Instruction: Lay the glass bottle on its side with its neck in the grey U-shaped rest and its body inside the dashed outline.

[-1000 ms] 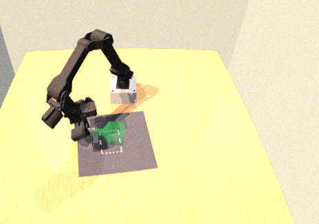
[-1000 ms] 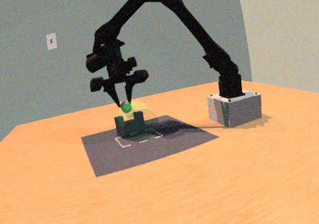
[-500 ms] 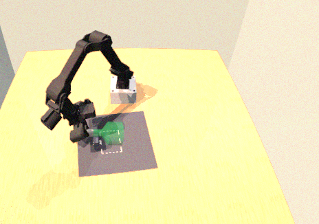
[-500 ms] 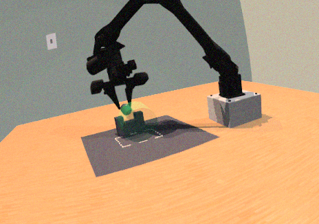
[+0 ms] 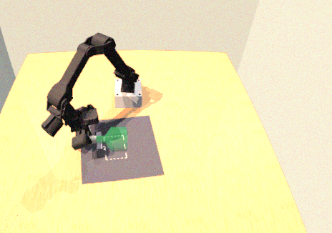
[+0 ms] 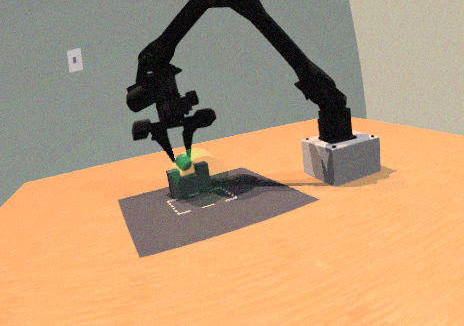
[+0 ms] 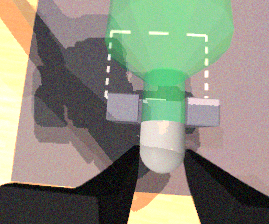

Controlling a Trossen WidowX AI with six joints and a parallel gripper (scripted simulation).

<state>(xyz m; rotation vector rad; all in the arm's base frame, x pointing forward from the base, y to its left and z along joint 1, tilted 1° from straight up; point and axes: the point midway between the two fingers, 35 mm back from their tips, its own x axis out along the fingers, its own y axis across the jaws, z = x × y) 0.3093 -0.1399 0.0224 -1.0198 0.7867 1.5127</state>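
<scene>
Now: gripper tip 50 mm to the right of the green glass bottle, 10 mm past it and 10 mm above it. The rest, counted from my gripper tip: dark grey mat: 110 mm to the left, 60 mm below, 20 mm behind.
</scene>
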